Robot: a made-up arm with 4 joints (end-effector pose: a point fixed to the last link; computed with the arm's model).
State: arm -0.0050 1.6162 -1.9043 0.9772
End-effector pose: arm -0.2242 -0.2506 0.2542 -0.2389 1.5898 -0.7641
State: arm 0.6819 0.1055 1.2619 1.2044
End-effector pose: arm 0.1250 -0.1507 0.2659 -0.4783 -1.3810 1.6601
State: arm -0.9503 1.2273 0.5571 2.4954
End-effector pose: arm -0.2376 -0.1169 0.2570 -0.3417 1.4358 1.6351
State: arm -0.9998 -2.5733 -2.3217 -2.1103
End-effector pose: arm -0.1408 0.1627 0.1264 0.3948 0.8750 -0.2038
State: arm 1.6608 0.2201 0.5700 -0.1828
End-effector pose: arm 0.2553 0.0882 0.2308 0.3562 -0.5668 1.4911
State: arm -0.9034 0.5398 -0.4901 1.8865
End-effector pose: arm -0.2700 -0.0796 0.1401 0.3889 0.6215 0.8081
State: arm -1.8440 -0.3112 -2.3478 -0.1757
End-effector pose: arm -0.1578 0.3280 0.1275 1.8758 1.4891 -0.6487
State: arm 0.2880 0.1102 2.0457 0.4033
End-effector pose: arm -0.0302 -0.2289 0.3672 -0.1902 -2.0779 0.5394
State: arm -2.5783 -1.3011 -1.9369 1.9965
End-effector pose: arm 0.0860 0.2427 0.1626 0.6302 -1.6148 0.8169
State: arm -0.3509 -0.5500 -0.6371 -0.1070
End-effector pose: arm -0.0895 -0.1338 0.0209 0.6036 0.5524 -0.2570
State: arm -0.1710 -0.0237 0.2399 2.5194
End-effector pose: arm -0.1056 -0.2251 0.1213 -0.2904 -0.0974 2.3316
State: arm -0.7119 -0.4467 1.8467 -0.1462
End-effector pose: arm -0.2582 -0.1984 0.3125 -0.2184 -1.9291 -0.9971
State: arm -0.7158 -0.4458 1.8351 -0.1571
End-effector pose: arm -0.2578 -0.1990 0.3120 -0.2075 -1.9211 -1.0070
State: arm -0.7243 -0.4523 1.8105 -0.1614
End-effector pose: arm -0.2567 -0.1998 0.3099 -0.1960 -1.9004 -1.0233
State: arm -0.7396 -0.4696 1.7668 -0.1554
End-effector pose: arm -0.2546 -0.2009 0.3054 -0.1833 -1.8611 -1.0477
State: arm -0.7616 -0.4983 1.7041 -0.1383
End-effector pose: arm -0.2514 -0.2021 0.2982 -0.1676 -1.8042 -1.0782
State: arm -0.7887 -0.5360 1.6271 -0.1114
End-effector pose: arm -0.2474 -0.2028 0.2884 -0.1473 -1.7351 -1.1098
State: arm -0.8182 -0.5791 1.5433 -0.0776
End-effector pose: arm -0.2426 -0.2027 0.2770 -0.1218 -1.6620 -1.1372
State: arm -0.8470 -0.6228 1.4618 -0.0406
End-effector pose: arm -0.2376 -0.2016 0.2652 -0.0934 -1.5938 -1.1565
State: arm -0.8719 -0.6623 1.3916 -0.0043
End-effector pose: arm -0.2328 -0.1998 0.2547 -0.0666 -1.5380 -1.1663
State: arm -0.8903 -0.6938 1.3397 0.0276
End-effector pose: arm -0.2289 -0.1977 0.2467 -0.0461 -1.4987 -1.1680
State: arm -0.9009 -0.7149 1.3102 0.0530
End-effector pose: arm -0.2263 -0.1961 0.2420 -0.0361 -1.4771 -1.1639
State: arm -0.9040 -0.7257 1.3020 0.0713
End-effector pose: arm -0.2253 -0.1951 0.2403 -0.0372 -1.4711 -1.1565
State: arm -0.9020 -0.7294 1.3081 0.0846
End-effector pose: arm -0.2252 -0.1948 0.2408 -0.0461 -1.4749 -1.1475
